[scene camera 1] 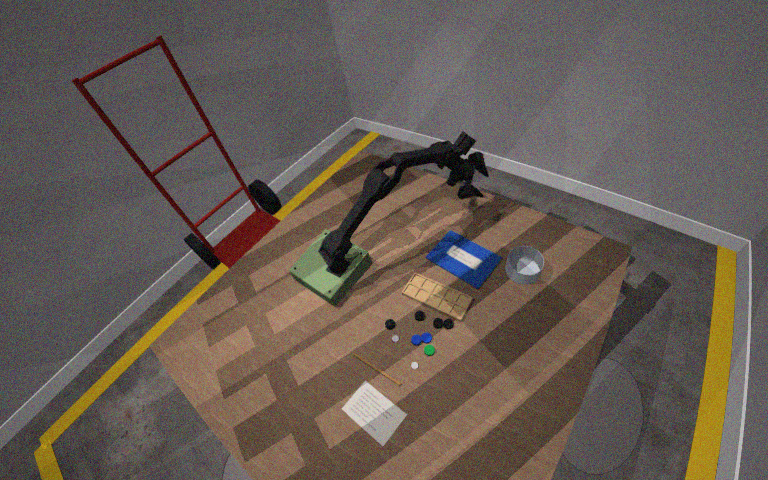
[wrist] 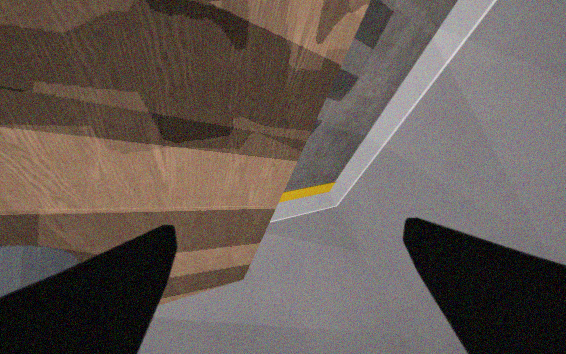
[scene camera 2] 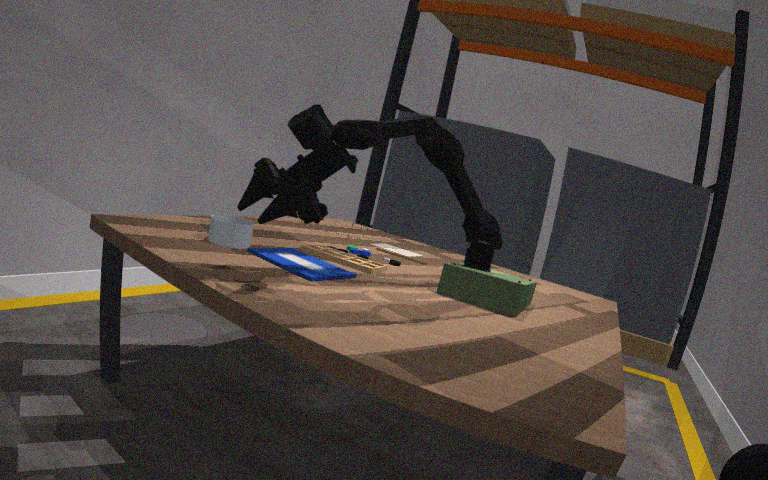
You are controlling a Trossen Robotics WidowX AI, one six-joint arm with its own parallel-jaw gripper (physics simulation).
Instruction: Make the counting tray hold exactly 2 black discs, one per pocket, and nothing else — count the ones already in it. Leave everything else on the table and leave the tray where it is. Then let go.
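Note:
The tan counting tray [scene camera 1: 437,296] [scene camera 2: 370,266] lies flat with small pockets; I see no disc in them, though the pockets are small and grainy. Several black discs lie on the table beside it: one [scene camera 1: 390,324] apart at the left, one [scene camera 1: 419,315] near the tray's edge, and two, a third [scene camera 1: 438,323] and a fourth [scene camera 1: 448,323], close together. My gripper [scene camera 1: 484,185] [scene camera 2: 249,215] [wrist: 292,232] is open and empty, raised high near the table's far edge, away from the tray. The tray and discs do not show in the wrist view.
Two blue discs [scene camera 1: 416,339] [scene camera 1: 426,337], a green disc [scene camera 1: 429,350], two white pieces [scene camera 1: 395,338] [scene camera 1: 414,365], a thin stick [scene camera 1: 378,369] and a paper [scene camera 1: 373,413] lie nearby. A blue folder [scene camera 1: 487,266] and clear bowl [scene camera 1: 525,264] [scene camera 2: 230,230] stand beyond the tray.

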